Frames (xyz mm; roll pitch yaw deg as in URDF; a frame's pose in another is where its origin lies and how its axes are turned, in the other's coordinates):
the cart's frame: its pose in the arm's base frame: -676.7 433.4 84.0 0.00 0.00 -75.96
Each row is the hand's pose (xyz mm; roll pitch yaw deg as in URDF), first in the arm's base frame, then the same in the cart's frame.
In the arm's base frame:
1: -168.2 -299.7 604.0 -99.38 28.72 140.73
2: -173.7 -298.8 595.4 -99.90 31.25 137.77
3: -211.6 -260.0 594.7 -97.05 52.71 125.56
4: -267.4 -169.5 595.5 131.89 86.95 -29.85
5: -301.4 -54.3 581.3 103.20 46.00 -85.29
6: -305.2 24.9 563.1 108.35 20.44 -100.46
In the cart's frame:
1: 834.6 315.5 520.0 -99.38 28.72 -143.31
2: 832.4 310.3 511.4 -99.90 31.25 -146.27
3: 785.5 283.0 510.7 -97.05 52.71 -158.48
4: 684.2 250.8 511.5 131.89 86.95 46.11
5: 564.2 245.8 497.3 103.20 46.00 -9.33
6: 486.4 261.3 479.1 108.35 20.44 -24.50

